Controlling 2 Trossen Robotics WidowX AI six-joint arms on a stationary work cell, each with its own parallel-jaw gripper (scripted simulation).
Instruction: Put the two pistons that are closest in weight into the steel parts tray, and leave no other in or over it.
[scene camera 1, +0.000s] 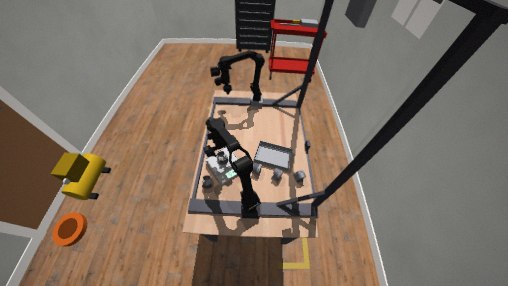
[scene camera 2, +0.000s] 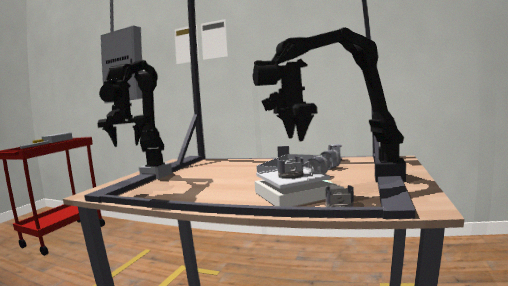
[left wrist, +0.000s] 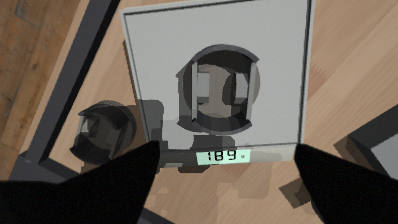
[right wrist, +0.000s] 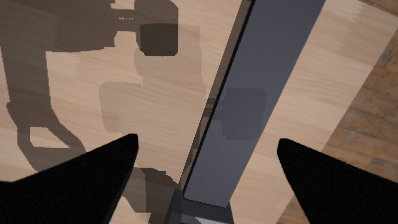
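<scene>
My left gripper shows in the left wrist view, and my right gripper shows in the right wrist view. A steel parts tray and a white scale are in the pictures along with my left gripper and my right gripper.
</scene>
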